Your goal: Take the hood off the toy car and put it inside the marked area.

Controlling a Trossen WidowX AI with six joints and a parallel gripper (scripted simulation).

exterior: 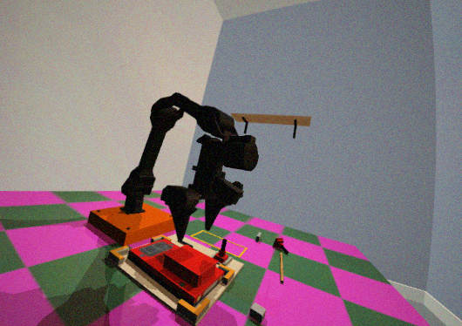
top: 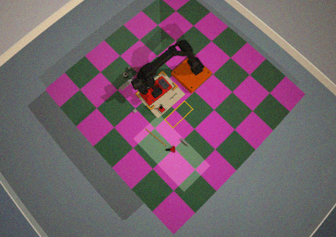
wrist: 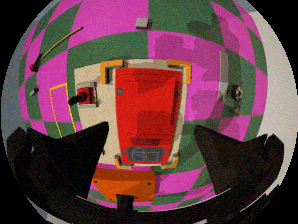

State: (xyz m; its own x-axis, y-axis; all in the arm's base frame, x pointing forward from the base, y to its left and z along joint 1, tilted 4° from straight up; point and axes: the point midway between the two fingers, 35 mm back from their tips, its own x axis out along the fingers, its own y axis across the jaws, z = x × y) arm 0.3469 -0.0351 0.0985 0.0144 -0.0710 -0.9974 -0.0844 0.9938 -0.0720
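My gripper tip is 60 mm above the red hood. Also, from my gripper tip: wooden stick 260 mm to the left, 140 mm ahead, 100 mm below; grey bar 160 mm to the right, 100 mm below, 90 mm ahead.
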